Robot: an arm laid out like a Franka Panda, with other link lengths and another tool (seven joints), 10 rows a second.
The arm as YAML. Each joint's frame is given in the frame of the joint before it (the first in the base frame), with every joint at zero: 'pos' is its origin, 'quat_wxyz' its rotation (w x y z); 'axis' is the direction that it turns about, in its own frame. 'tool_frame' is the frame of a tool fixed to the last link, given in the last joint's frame.
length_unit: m
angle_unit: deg
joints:
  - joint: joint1
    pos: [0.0, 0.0, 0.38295]
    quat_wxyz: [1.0, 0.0, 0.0, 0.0]
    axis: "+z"
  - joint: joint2
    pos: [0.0, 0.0, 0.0]
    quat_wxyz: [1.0, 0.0, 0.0, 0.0]
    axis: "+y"
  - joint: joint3
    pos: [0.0, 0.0, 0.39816]
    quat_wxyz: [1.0, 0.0, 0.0, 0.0]
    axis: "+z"
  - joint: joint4
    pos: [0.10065, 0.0, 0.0]
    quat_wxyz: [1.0, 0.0, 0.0, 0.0]
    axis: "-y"
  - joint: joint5
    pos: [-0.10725, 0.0, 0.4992]
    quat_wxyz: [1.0, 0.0, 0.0, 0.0]
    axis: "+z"
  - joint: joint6
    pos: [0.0, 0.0, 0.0]
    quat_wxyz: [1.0, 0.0, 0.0, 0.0]
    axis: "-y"
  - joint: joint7
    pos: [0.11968, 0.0, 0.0]
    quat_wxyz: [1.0, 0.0, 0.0, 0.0]
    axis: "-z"
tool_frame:
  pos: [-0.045, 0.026, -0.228]
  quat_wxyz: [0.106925, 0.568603, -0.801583, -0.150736]
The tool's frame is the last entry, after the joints.
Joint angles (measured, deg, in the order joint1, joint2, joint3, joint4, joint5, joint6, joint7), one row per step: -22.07, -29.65, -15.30, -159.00, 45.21, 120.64, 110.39; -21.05, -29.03, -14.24, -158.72, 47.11, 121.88, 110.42; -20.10, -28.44, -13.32, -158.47, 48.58, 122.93, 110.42; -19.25, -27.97, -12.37, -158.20, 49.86, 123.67, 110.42; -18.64, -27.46, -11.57, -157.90, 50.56, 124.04, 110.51; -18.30, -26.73, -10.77, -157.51, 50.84, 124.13, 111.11; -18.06, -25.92, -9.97, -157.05, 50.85, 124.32, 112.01; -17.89, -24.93, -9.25, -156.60, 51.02, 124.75, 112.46
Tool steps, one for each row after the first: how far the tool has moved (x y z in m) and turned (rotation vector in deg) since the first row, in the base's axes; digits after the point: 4 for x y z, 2 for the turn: 0.0117, 0.0087, 0.0010, -0.03, -0.44, -0.12; 0.0215, 0.0172, 0.0011, -0.14, -0.71, -0.01; 0.0305, 0.0269, 0.0020, -0.20, -0.96, 0.35; 0.0371, 0.0352, 0.0016, -0.28, -0.88, 0.88; 0.0425, 0.0420, -0.0011, -0.20, -0.18, 1.24; 0.0476, 0.0471, -0.0043, -0.26, 0.77, 1.40; 0.0526, 0.0505, -0.0088, -0.47, 1.49, 1.48
